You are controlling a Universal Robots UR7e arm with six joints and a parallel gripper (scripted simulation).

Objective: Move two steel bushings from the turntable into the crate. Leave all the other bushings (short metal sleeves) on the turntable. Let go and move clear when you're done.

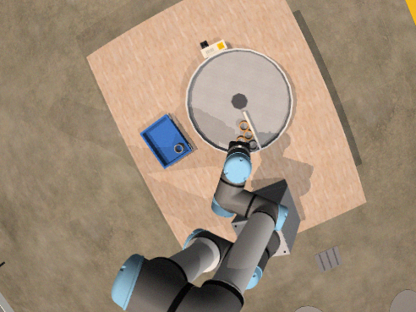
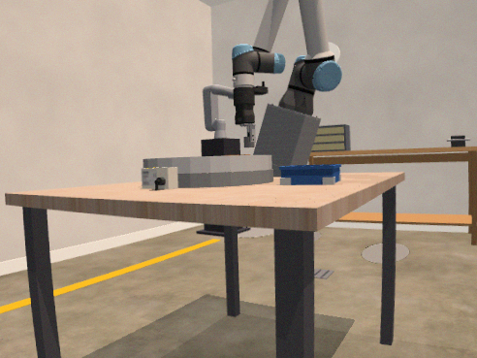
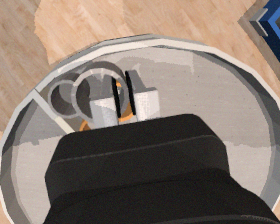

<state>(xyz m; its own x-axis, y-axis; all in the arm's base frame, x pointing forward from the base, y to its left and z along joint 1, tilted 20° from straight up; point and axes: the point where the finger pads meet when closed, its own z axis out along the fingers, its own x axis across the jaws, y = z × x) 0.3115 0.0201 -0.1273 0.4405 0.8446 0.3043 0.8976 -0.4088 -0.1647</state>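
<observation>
The blue crate is 280 mm to the left of my hand, 130 mm below it and 120 mm ahead of it. Round my hand: grey turntable 170 mm ahead, 100 mm below, 70 mm to the right.
</observation>
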